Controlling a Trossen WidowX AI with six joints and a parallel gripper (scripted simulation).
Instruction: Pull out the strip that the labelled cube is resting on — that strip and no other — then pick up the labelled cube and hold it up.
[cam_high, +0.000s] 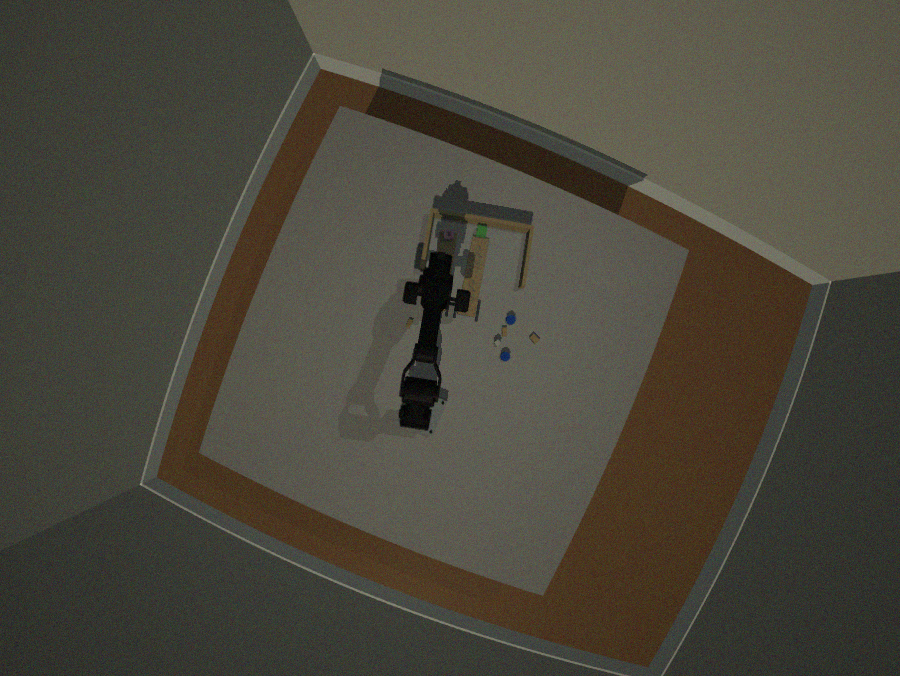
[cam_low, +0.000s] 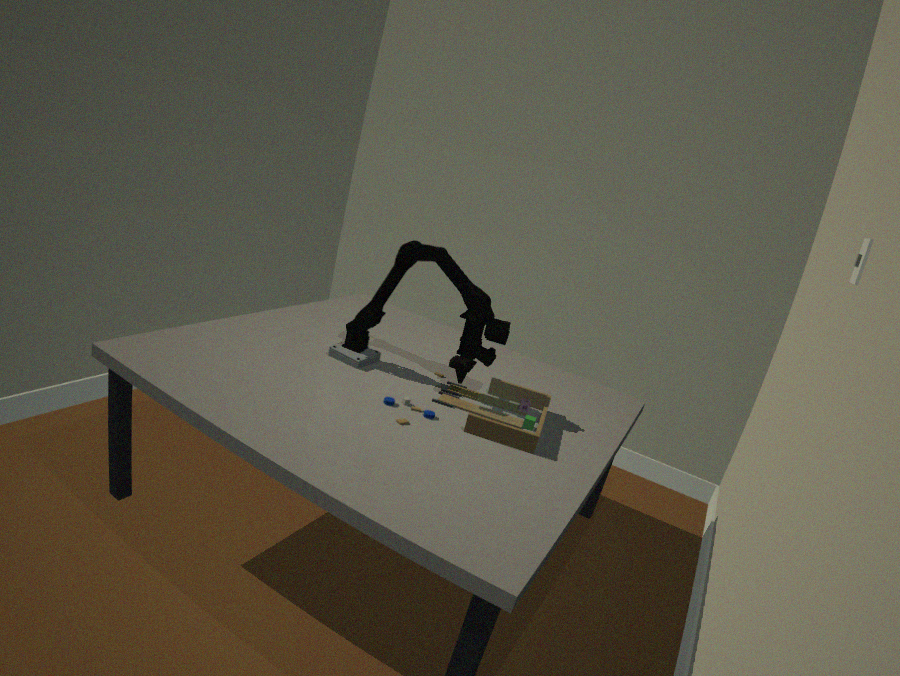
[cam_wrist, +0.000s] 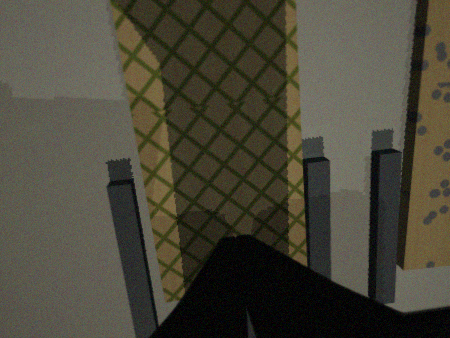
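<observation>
The strip is 100 mm ahead of my gripper tip, 10 mm to the left of it and 20 mm below it. The rest, counted from my gripper tip: tan block (90 mm behind, 70 mm to the left, 20 mm below); then labelled cube (210 mm ahead, 10 mm to the left, 10 mm below).
</observation>
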